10 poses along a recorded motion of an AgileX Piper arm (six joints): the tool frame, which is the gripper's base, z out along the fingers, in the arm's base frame.
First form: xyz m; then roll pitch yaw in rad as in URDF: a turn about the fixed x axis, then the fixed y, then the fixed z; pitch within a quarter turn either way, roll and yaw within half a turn.
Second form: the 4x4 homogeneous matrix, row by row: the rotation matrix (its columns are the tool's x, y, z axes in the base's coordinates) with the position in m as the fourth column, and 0 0 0 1 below. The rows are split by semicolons. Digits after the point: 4 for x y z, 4 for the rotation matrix.
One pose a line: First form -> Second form
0.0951 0.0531 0.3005 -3.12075 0.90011 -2.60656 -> -0.5347 -0.4957 0.6844 0.0951; -0.3169 0.8684 0.3814 0.0531; -0.7834 -0.0130 -0.6214 0.3005; 0 0 0 1
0.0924 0.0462 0.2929 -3.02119 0.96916 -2.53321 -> -0.4644 -0.4861 0.7402 0.0924; -0.3235 0.8712 0.3692 0.0462; -0.8244 -0.0680 -0.5619 0.2929; 0 0 0 1
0.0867 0.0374 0.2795 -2.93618 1.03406 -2.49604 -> -0.4084 -0.4490 0.7947 0.0867; -0.3076 0.8874 0.3432 0.0374; -0.8594 -0.1043 -0.5006 0.2795; 0 0 0 1
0.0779 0.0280 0.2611 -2.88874 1.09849 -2.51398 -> -0.3682 -0.3882 0.8448 0.0779; -0.2671 0.9145 0.3038 0.0280; -0.8905 -0.1138 -0.4405 0.2611; 0 0 0 1
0.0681 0.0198 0.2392 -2.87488 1.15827 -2.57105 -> -0.3374 -0.3178 0.8861 0.0681; -0.2165 0.9423 0.2555 0.0198; -0.9161 -0.1057 -0.3867 0.2392; 0 0 0 1
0.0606 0.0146 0.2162 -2.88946 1.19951 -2.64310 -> -0.3187 -0.2588 0.9119 0.0606; -0.1735 0.9617 0.2123 0.0146; -0.9319 -0.0905 -0.3513 0.2162; 0 0 0 1
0.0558 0.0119 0.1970 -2.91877 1.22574 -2.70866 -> -0.3070 -0.2204 0.9258 0.0558; -0.1419 0.9725 0.1844 0.0119; -0.9411 -0.0747 -0.3299 0.1970; 0 0 0 1
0.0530 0.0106 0.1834 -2.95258 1.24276 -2.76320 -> -0.2994 -0.1976 0.9335 0.0530; -0.1190 0.9784 0.1689 0.0106; -0.9467 -0.0605 -0.3164 0.1834; 0 0 0 1
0.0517 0.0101 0.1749 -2.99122 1.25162 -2.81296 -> -0.2970 -0.1845 0.9369 0.0517; -0.1013 0.9817 0.1612 0.0101; -0.9495 -0.0470 -0.3102 0.1749; 0 0 0 1
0.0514 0.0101 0.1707 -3.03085 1.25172 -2.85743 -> -0.3011 -0.1779 0.9368 0.0514; -0.0879 0.9834 0.1585 0.0101; -0.9495 -0.0347 -0.3118 0.1707; 0 0 0 1
